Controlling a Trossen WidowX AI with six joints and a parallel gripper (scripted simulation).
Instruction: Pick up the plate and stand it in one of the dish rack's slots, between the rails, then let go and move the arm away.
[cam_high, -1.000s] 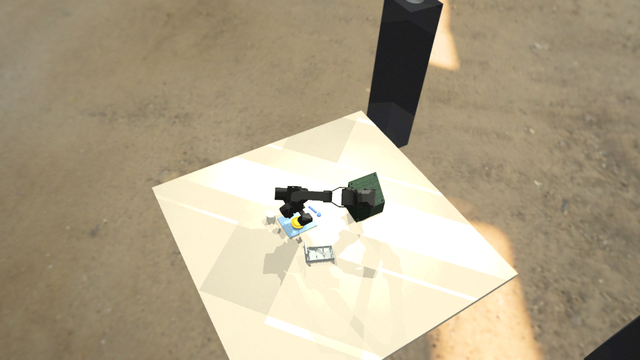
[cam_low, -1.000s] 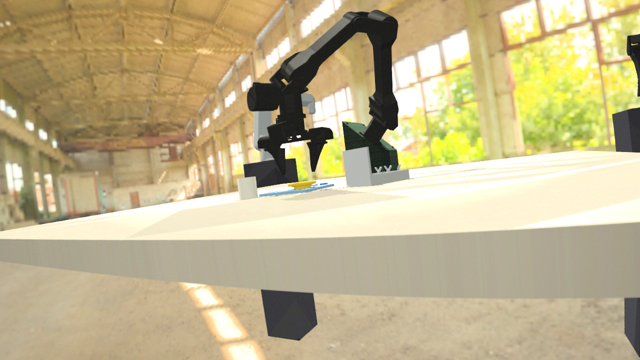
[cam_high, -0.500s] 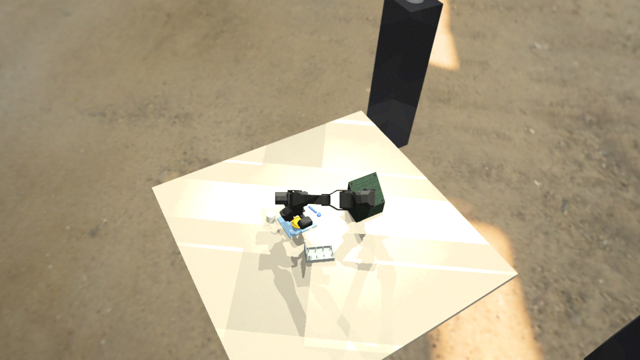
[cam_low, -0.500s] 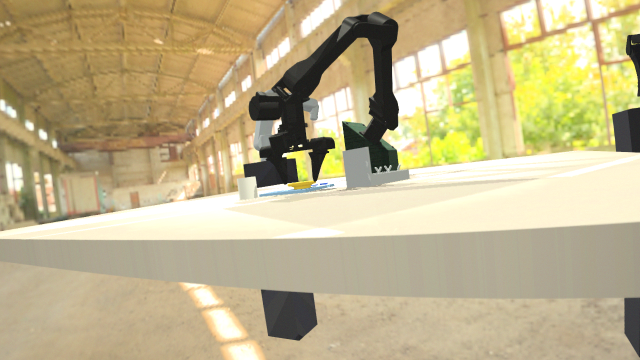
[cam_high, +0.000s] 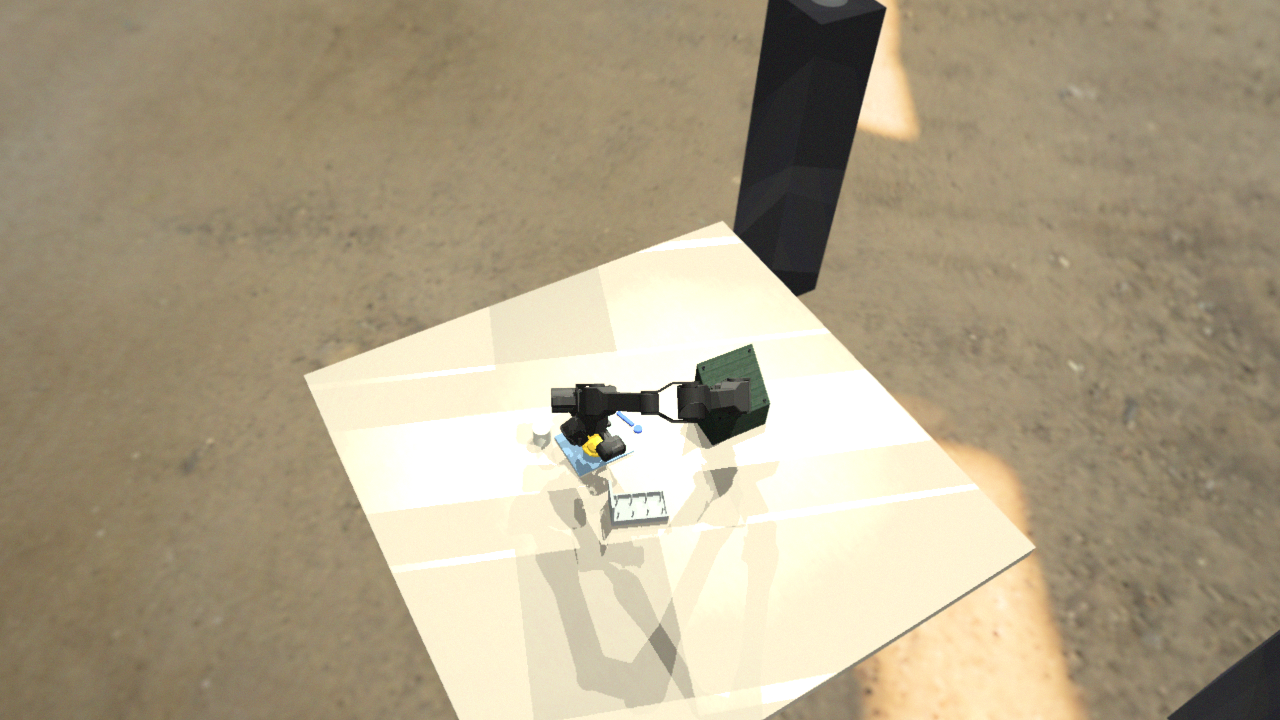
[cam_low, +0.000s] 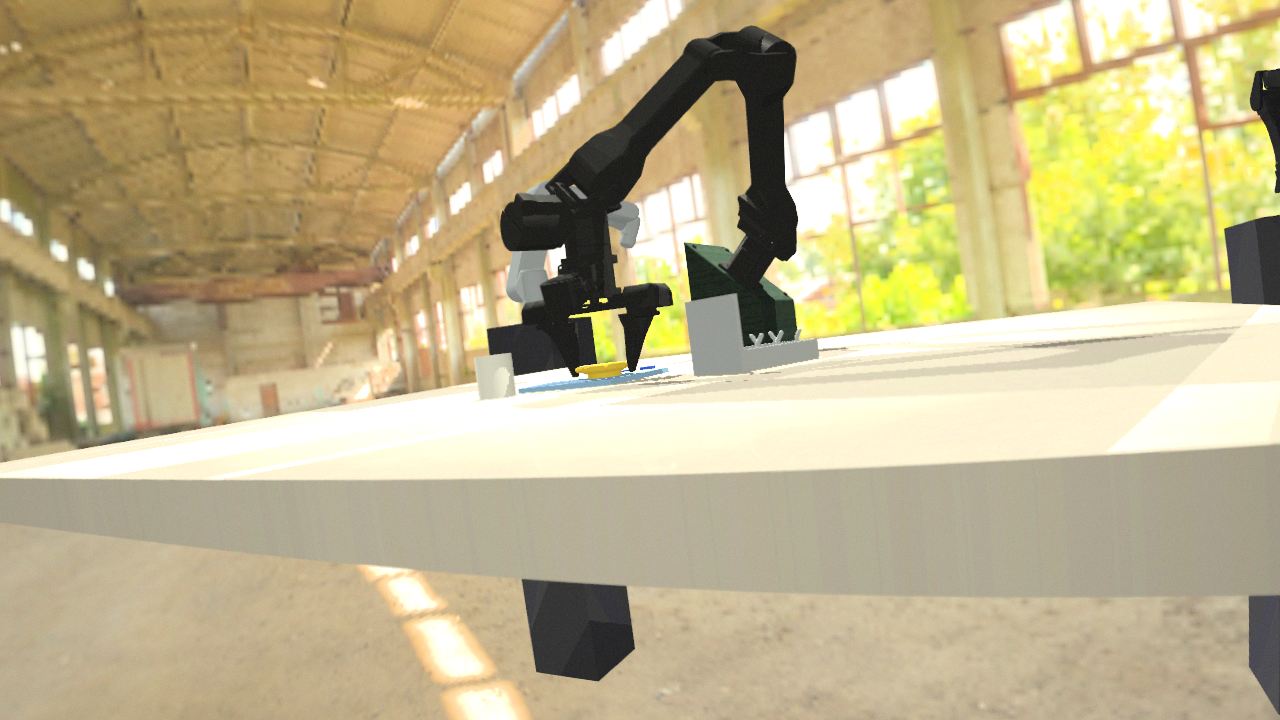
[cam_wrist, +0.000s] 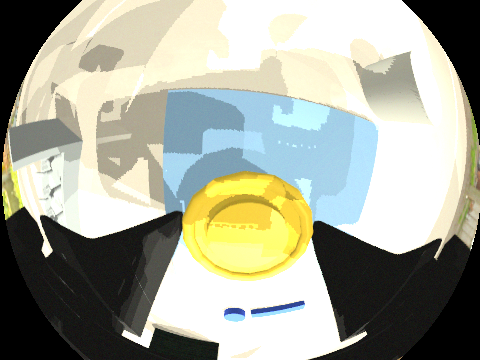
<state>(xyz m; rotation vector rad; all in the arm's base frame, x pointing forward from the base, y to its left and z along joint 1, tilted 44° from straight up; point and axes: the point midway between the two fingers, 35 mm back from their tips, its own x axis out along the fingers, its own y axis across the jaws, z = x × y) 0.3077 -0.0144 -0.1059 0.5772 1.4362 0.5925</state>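
Right now the light blue mat is 10 mm to the right of my gripper tip and 10 mm below it. The rest, counted from my gripper tip: blue spoon: 110 mm behind, 20 mm to the right; then small white cup: 100 mm ahead, 90 mm to the right, 20 mm above; then yellow plate: 10 mm above.
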